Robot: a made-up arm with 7 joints. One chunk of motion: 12 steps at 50 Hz.
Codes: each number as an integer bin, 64 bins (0 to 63) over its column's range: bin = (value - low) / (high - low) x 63, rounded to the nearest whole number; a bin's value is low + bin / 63 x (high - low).
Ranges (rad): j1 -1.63..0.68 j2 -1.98..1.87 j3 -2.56..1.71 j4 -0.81..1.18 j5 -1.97..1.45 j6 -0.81..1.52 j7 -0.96..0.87
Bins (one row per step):
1: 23 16 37 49 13 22 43
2: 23 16 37 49 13 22 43
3: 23 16 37 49 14 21 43
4: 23 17 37 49 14 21 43
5: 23 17 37 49 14 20 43
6: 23 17 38 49 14 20 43
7: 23 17 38 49 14 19 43
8: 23 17 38 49 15 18 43
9: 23 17 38 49 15 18 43
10: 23 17 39 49 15 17 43
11: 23 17 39 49 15 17 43
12: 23 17 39 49 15 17 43
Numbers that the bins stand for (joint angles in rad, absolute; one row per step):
1: -0.7867 -1.0022 -0.0522 0.7378 -1.2643 0.0037 0.2890
2: -0.7867 -1.0022 -0.0522 0.7378 -1.2643 0.0037 0.2890
3: -0.7867 -1.0022 -0.0522 0.7378 -1.2100 -0.0333 0.2890
4: -0.7867 -0.9411 -0.0522 0.7378 -1.2100 -0.0333 0.2890
5: -0.7867 -0.9411 -0.0522 0.7378 -1.2100 -0.0703 0.2890
6: -0.7867 -0.9411 0.0156 0.7378 -1.2100 -0.0703 0.2890
7: -0.7867 -0.9411 0.0156 0.7378 -1.2100 -0.1073 0.2890
8: -0.7867 -0.9411 0.0156 0.7378 -1.1557 -0.1443 0.2890
9: -0.7867 -0.9411 0.0156 0.7378 -1.1557 -0.1443 0.2890
10: -0.7867 -0.9411 0.0833 0.7378 -1.1557 -0.1813 0.2890
11: -0.7867 -0.9411 0.0833 0.7378 -1.1557 -0.1813 0.2890
12: -0.7867 -0.9411 0.0833 0.7378 -1.1557 -0.1813 0.2890

